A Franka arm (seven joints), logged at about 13 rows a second.
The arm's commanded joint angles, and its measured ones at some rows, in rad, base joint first. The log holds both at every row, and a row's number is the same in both.
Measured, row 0:
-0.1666 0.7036 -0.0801 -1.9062 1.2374 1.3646 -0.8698
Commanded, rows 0 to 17:
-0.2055 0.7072 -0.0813 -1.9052 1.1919 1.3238 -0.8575
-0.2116 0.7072 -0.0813 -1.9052 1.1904 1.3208 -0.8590
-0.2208 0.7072 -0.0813 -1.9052 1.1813 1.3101 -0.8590
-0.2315 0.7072 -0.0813 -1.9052 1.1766 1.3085 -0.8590
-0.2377 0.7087 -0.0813 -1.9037 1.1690 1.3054 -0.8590
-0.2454 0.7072 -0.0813 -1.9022 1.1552 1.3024 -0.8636
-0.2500 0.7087 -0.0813 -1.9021 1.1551 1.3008 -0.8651
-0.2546 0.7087 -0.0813 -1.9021 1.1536 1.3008 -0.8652
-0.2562 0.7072 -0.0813 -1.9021 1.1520 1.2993 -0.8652
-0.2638 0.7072 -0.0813 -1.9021 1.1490 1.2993 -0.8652
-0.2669 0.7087 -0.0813 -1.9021 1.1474 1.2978 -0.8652
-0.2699 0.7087 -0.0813 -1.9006 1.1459 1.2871 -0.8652
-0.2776 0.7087 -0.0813 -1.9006 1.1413 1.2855 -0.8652
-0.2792 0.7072 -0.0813 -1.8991 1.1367 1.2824 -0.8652
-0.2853 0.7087 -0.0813 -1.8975 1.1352 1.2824 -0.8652
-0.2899 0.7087 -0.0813 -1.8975 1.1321 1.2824 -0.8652
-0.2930 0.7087 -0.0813 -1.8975 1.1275 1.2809 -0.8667
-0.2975 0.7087 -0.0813 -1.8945 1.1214 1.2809 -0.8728
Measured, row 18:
-0.2374 0.7062 -0.0736 -1.9032 1.2019 1.3555 -0.8778
